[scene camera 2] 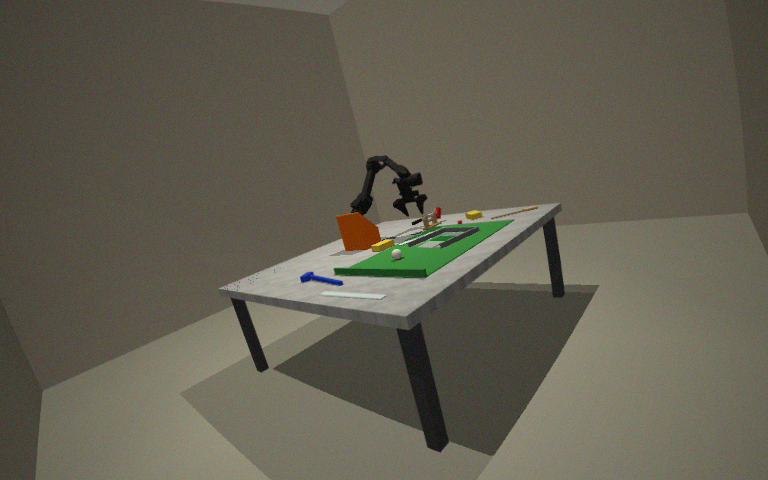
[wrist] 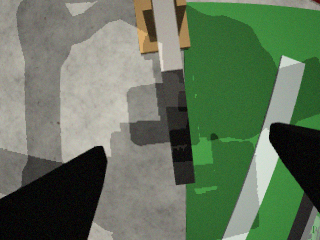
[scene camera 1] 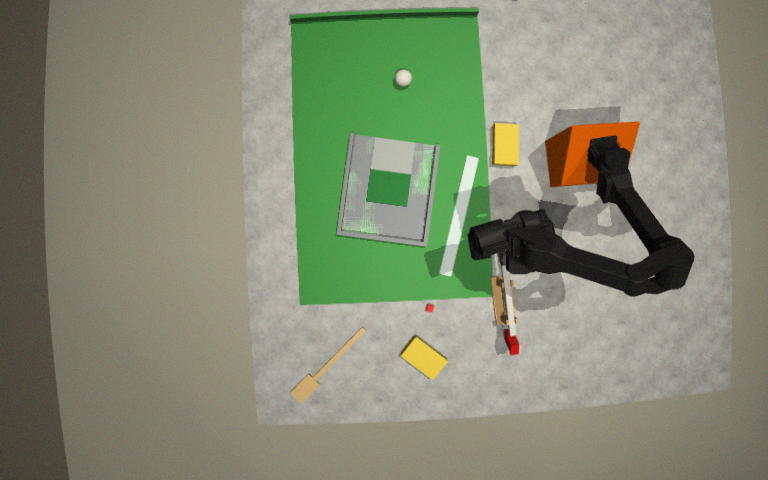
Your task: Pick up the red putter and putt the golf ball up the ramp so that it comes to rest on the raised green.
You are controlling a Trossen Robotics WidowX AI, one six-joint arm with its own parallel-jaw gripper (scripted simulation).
Labels:
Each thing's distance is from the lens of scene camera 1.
tan wooden putter point(scene camera 1: 308, 384): 134 cm
white bar point(scene camera 1: 471, 163): 130 cm

